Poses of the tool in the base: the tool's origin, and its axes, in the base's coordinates. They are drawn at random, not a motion.
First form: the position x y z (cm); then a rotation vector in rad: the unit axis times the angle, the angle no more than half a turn.
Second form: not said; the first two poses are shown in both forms.
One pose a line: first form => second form
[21.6, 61.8, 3.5, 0.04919, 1.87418, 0.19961] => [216, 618, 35, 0.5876, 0.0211, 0.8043, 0.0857]
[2.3, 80.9, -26.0, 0.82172, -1.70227, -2.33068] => [23, 809, -260, 0.0703, 0.2732, -0.5659, -0.7748]
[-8.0, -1.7, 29.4, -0.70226, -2.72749, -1.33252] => [-80, -17, 294, 0.0129, -0.2254, -0.8753, -0.4276]
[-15.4, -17.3, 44.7, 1.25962, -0.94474, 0.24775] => [-154, -173, 447, 0.6989, 0.5652, -0.4239, 0.1112]
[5.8, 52.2, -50.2, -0.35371, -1.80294, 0.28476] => [58, 522, -502, 0.5981, -0.1525, -0.7771, 0.1227]
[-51.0, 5.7, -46.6, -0.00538, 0.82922, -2.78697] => [-510, 57, -466, 0.1167, -0.0018, 0.2832, -0.9519]
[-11.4, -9.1, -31.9, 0.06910, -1.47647, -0.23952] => [-114, -91, -319, 0.7326, 0.0314, -0.6712, -0.1089]
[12.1, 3.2, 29.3, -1.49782, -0.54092, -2.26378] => [121, 32, 293, 0.1858, -0.5317, -0.1920, -0.8037]
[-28.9, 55.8, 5.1, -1.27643, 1.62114, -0.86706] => [-289, 558, 51, 0.4365, -0.5131, 0.6517, -0.3485]
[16.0, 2.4, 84.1, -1.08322, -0.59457, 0.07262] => [160, 24, 841, 0.8145, -0.5077, -0.2787, 0.0340]
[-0.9, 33.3, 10.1, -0.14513, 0.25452, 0.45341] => [-9, 333, 101, 0.9638, -0.0717, 0.1257, 0.2240]
